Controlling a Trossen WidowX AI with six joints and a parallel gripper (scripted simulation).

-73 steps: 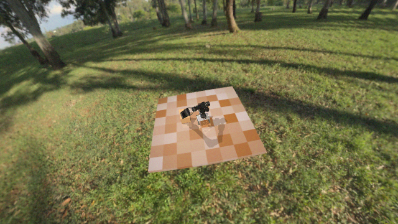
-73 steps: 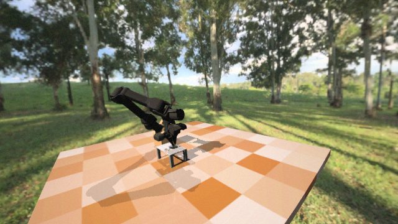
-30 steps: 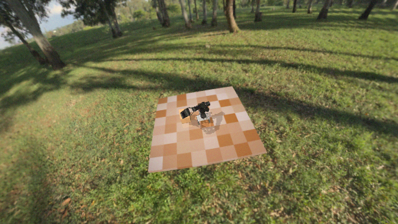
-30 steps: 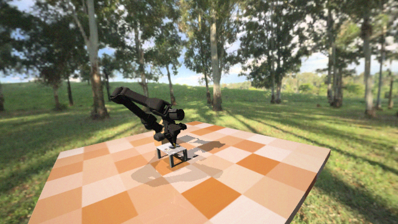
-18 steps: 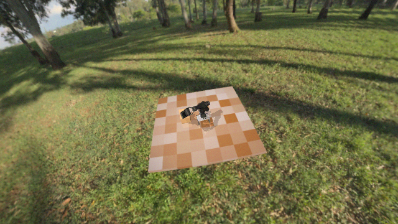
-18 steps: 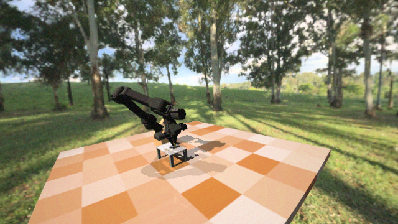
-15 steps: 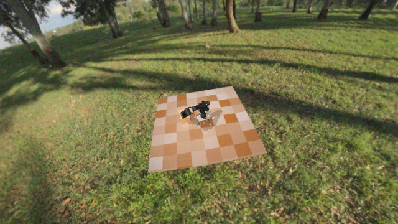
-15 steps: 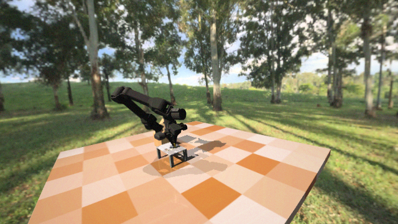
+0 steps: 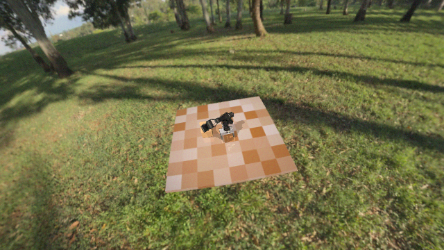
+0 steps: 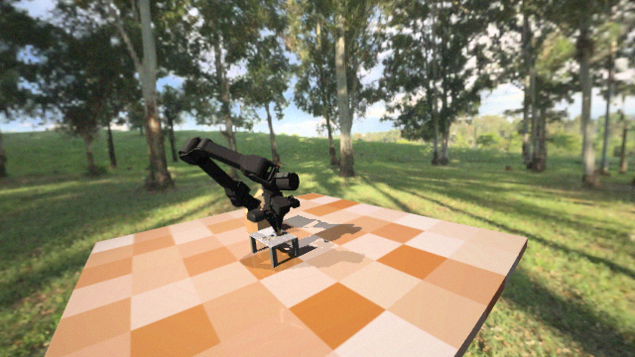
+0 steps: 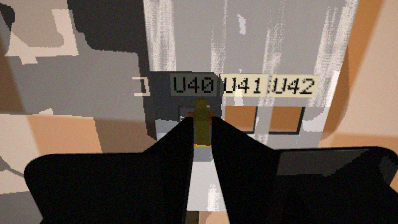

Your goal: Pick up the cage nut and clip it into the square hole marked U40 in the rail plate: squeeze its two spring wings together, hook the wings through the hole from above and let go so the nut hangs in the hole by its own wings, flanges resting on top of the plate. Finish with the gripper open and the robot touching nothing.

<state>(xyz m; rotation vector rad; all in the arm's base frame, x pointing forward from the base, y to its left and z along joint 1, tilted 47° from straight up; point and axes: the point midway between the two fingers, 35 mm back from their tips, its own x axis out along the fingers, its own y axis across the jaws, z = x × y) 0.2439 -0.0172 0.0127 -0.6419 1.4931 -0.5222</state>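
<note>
My gripper tip is now 10 mm above the cage nut.
</note>
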